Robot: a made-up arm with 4 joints.
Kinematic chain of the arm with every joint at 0, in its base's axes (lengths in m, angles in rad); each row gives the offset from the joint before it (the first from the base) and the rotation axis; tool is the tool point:
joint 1: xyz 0 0 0.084 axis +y
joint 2: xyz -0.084 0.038 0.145 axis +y
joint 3: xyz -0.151 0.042 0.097 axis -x
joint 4: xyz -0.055 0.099 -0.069 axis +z
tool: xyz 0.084 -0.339 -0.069
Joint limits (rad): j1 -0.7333..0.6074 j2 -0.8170..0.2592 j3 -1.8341..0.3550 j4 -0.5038..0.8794
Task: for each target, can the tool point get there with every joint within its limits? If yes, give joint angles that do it. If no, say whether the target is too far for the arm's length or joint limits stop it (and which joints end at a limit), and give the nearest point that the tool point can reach.
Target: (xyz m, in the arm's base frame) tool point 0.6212 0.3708 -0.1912
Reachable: no: joint limits stop it (at a limit: joint 1, joint 2, joint 3, joint 4) | nearest point 0.1469 0.2269 0.2214 | short by 0.645 m
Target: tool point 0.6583 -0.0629 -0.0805
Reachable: no: joint limits stop it (at a limit: joint 1, joint 4) | nearest point 0.1166 0.0233 0.1981 | short by 0.615 m
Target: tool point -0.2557 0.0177 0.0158
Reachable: yes | joints 0.1790 -0.3853 -0.8428 -0.3429
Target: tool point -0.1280 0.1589 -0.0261
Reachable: yes | joints -0.0448 -0.6069 -1.3460 -0.1747
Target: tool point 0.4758 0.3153 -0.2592
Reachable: no: joint limits stop it (at a limit: joint 1, joint 2) | nearest point 0.0028 0.1643 -0.1512 | short by 0.508 m
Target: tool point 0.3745 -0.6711 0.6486
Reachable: no: too far | nearest point -0.0469 -0.1993 0.4049 | short by 0.678 m
